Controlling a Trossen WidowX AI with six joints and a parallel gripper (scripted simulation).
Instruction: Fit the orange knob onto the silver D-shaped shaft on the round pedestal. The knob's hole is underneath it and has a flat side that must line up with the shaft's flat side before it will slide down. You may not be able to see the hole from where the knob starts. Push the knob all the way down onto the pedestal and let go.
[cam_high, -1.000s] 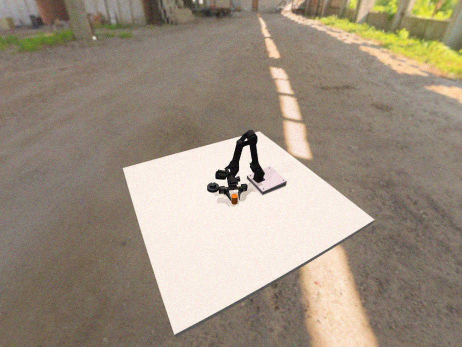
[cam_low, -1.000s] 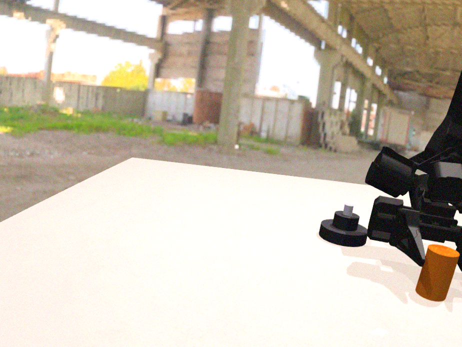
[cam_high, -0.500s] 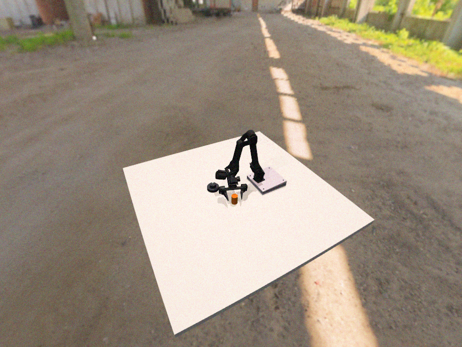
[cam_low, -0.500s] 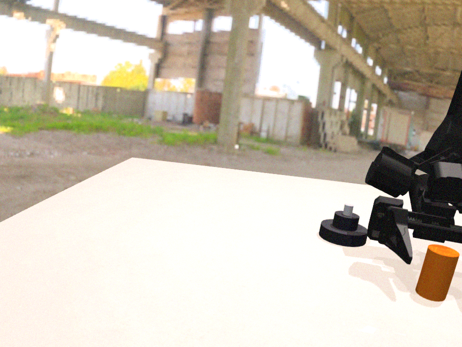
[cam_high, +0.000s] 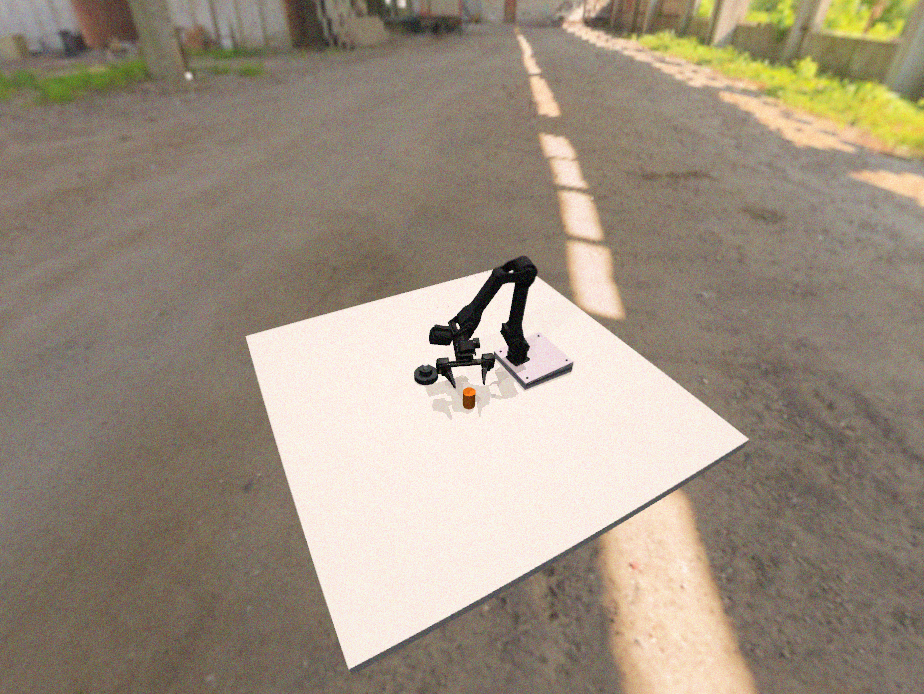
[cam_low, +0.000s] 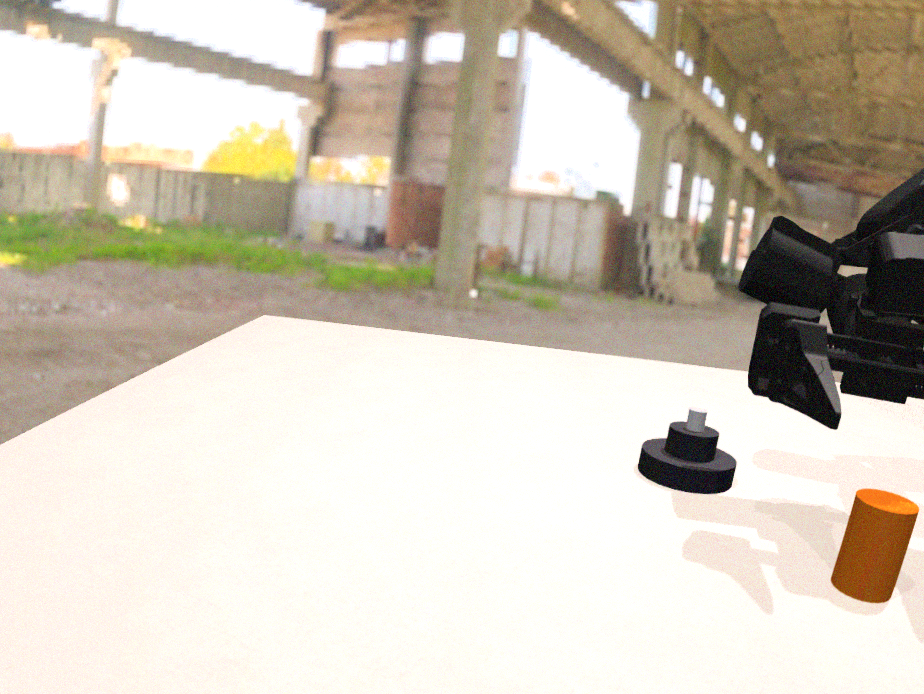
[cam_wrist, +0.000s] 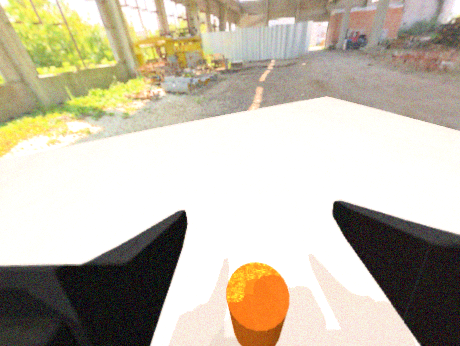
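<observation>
Right now the orange knob is 60 mm below my gripper tip, 20 mm to the right of it and 10 mm behind it. The rest, counted from my gripper tip: black round pedestal 210 mm to the right, 80 mm below, 40 mm ahead.
</observation>
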